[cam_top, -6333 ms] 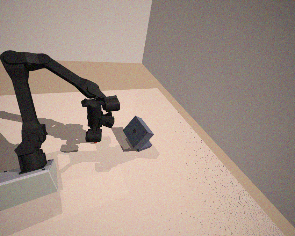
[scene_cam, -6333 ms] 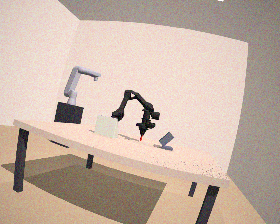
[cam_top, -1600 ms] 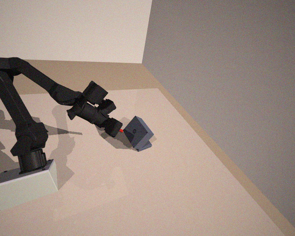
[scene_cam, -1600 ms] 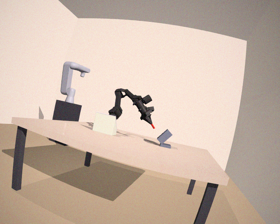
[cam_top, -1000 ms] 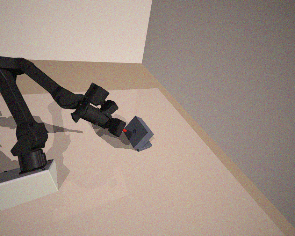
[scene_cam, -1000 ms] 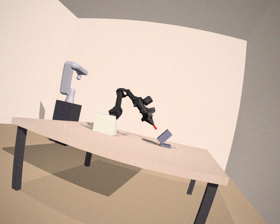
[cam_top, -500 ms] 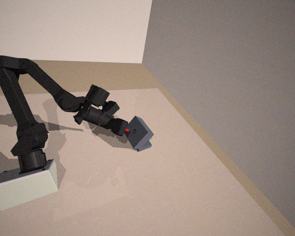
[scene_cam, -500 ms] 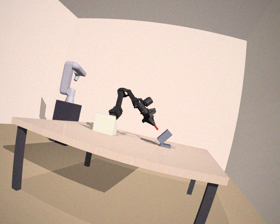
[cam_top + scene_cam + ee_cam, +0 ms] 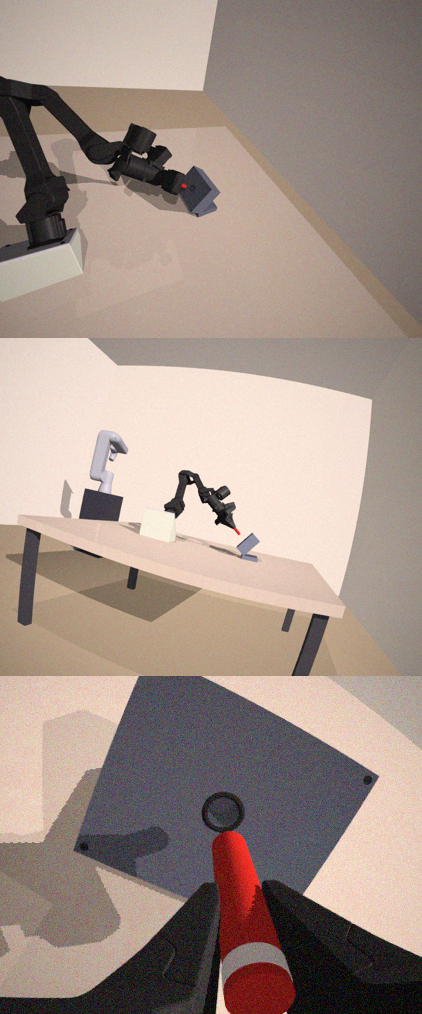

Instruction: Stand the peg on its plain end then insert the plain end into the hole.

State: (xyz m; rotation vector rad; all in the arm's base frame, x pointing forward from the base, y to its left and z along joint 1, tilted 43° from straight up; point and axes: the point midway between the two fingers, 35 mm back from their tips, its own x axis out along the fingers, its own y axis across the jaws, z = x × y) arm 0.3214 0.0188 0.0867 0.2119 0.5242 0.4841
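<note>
The grey-blue sloped panel is 8 cm ahead of my gripper tip, 1 cm to the left of it and 6 cm below it. Also, from my gripper tip: red peg (1 cm behind, 1 cm above); panel foot (11 cm ahead, 1 cm to the left, 13 cm below).
</note>
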